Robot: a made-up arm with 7 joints. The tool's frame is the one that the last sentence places. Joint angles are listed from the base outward.
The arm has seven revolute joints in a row. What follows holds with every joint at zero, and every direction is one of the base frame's.
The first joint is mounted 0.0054 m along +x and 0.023 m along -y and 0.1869 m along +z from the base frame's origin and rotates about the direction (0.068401, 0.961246, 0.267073).
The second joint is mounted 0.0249 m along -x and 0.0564 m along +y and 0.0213 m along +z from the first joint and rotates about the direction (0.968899, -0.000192, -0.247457).
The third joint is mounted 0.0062 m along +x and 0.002 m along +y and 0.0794 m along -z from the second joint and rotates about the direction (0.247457, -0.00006, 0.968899).
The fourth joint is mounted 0.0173 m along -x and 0.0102 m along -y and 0.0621 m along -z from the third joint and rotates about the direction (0.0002, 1, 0.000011).
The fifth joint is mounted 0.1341 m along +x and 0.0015 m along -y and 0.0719 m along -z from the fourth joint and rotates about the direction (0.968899, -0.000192, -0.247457).
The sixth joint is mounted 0.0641 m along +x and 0.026 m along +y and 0.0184 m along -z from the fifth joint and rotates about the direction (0.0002, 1, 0.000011).
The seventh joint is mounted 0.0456 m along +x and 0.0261 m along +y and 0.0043 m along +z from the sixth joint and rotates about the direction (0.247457, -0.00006, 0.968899).
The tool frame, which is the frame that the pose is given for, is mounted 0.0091 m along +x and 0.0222 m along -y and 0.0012 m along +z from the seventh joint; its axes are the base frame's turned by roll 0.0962, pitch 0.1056 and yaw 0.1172 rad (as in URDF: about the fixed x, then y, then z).
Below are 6 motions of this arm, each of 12 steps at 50 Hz.
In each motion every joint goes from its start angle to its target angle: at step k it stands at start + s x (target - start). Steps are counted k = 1, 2, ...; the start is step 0. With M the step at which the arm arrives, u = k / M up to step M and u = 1 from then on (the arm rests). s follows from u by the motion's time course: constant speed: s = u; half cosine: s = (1 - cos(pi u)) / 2; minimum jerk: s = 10 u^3 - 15 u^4 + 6 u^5.
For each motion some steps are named. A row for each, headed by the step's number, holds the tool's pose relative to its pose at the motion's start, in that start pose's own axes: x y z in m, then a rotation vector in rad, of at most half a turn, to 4 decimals.
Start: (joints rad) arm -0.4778 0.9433 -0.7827 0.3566 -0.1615 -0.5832 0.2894
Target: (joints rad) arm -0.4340 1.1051 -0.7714 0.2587 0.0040 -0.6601 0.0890
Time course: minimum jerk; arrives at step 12
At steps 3, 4, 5, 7, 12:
3: -0.0018 0.0018 0.0012 0.0150 -0.0152 -0.0351
4: -0.0036 0.0037 0.0025 0.0305 -0.0303 -0.0716
5: -0.0060 0.0060 0.0041 0.0505 -0.0490 -0.1192
7: -0.0114 0.0109 0.0077 0.0957 -0.0881 -0.2287
12: -0.0176 0.0162 0.0119 0.1473 -0.1276 -0.3566

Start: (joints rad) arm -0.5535 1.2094 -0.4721 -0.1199 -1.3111 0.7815 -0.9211
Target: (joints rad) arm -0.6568 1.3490 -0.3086 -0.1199 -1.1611 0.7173 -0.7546
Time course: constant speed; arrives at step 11
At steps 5, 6, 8, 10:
5: -0.0232 -0.0119 0.0342 0.1778 -0.0208 0.1813
6: -0.0278 -0.0150 0.0408 0.2131 -0.0264 0.2176
8: -0.0370 -0.0218 0.0538 0.2836 -0.0389 0.2903
10: -0.0460 -0.0295 0.0664 0.3539 -0.0534 0.3631

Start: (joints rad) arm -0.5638 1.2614 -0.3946 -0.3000 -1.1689 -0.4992 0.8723
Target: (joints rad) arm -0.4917 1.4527 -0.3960 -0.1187 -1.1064 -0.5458 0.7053
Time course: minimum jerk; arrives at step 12
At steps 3, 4, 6, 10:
3: 0.0026 0.0061 -0.0008 0.0293 -0.0156 -0.0099
4: 0.0053 0.0124 -0.0014 0.0596 -0.0313 -0.0206
6: 0.0125 0.0295 -0.0017 0.1435 -0.0722 -0.0522
10: 0.0237 0.0564 0.0020 0.2816 -0.1316 -0.1094

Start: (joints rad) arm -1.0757 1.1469 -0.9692 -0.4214 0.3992 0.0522 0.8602
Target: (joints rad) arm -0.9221 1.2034 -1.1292 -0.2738 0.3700 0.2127 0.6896
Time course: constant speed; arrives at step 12
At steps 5, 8, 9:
5: -0.0397 -0.0187 -0.0107 0.0321 0.1110 -0.2228
8: -0.0657 -0.0272 -0.0151 0.0496 0.1740 -0.3588
9: -0.0747 -0.0295 -0.0163 0.0552 0.1943 -0.4045

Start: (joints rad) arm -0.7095 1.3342 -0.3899 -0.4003 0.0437 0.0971 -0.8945
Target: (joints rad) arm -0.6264 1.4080 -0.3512 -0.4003 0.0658 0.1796 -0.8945
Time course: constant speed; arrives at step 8
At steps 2, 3, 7, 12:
2: -0.0007 -0.0022 -0.0033 -0.0157 0.0362 -0.0124
3: -0.0011 -0.0033 -0.0049 -0.0233 0.0543 -0.0187
7: -0.0027 -0.0077 -0.0110 -0.0518 0.1266 -0.0439
12: -0.0031 -0.0088 -0.0125 -0.0585 0.1446 -0.0503

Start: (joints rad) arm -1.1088 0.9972 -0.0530 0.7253 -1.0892 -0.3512 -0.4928
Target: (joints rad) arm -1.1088 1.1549 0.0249 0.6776 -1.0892 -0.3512 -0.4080
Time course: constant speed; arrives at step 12
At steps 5, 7, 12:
5: 0.0080 0.0116 0.0240 0.0590 -0.0502 0.0358
7: 0.0110 0.0157 0.0339 0.0821 -0.0709 0.0495
12: 0.0181 0.0248 0.0595 0.1390 -0.1243 0.0822

